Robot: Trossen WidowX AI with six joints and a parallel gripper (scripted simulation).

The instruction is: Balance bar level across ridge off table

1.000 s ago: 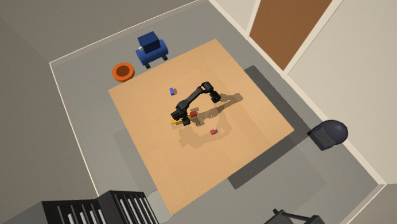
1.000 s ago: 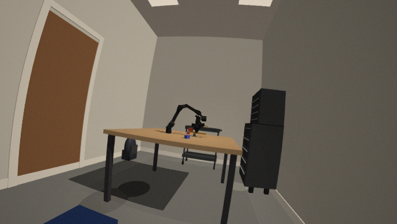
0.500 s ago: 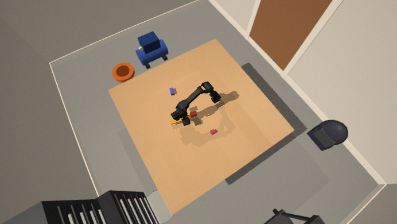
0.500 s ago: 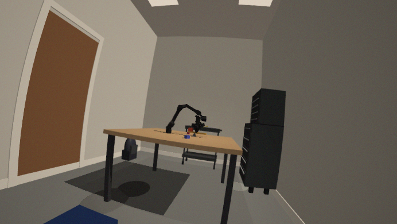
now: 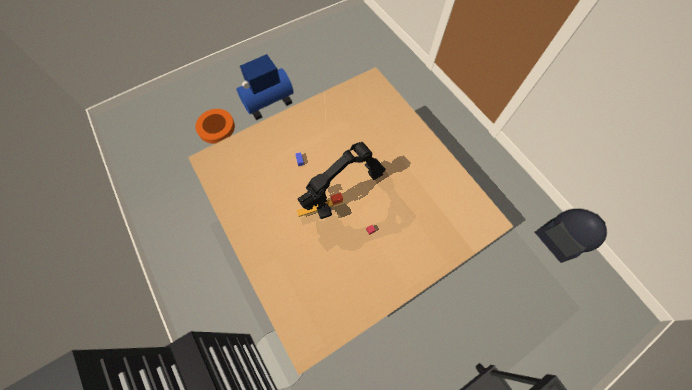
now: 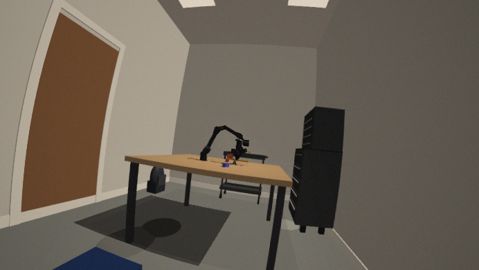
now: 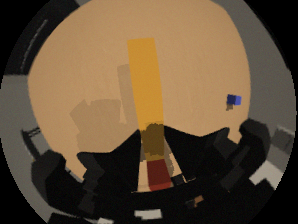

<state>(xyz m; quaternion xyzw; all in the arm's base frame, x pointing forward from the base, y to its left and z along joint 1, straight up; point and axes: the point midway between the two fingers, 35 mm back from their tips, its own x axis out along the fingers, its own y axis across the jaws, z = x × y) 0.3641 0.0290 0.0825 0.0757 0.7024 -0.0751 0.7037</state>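
My gripper tip is 30 mm past the grey ridge piece, 10 mm to the right of it and 10 mm above it. From my gripper tip the other things lie so: small pink cube: 160 mm behind, 230 mm to the left, 30 mm below; then small blue block: 50 mm behind, 320 mm to the right, 30 mm below.
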